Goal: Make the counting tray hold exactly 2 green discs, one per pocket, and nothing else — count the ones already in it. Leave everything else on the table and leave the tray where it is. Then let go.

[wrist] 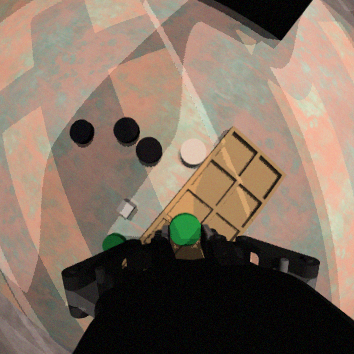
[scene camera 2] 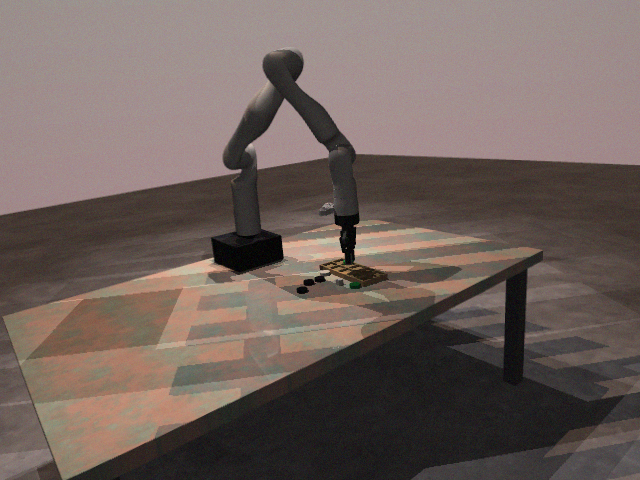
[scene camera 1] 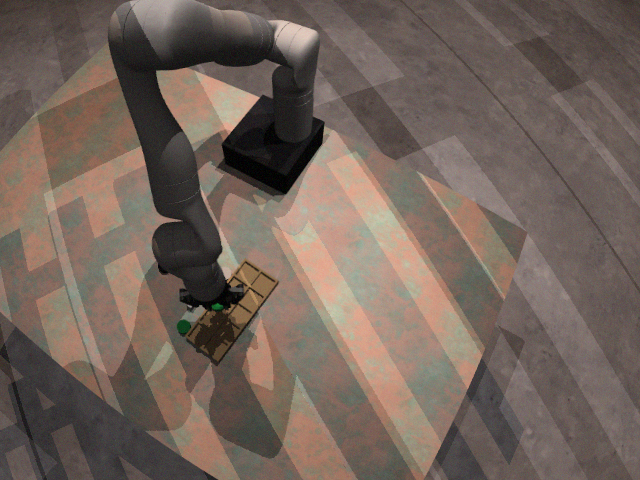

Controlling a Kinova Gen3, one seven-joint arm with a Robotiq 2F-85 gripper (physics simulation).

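Note:
My gripper is shut on a green disc and stands low over the tray. The held green disc sits between the fingertips; whether it touches the tray is unclear. The tan counting tray has two rows of pockets and also shows in the scene camera 2 view. No disc shows in its visible pockets; the gripper hides some of them in the wrist view. Another green disc lies on the table beside the tray's near end.
Three black discs lie left of the tray in the wrist view. A white disc lies close beside the tray's long side. A small grey block lies between the black discs and the loose green disc.

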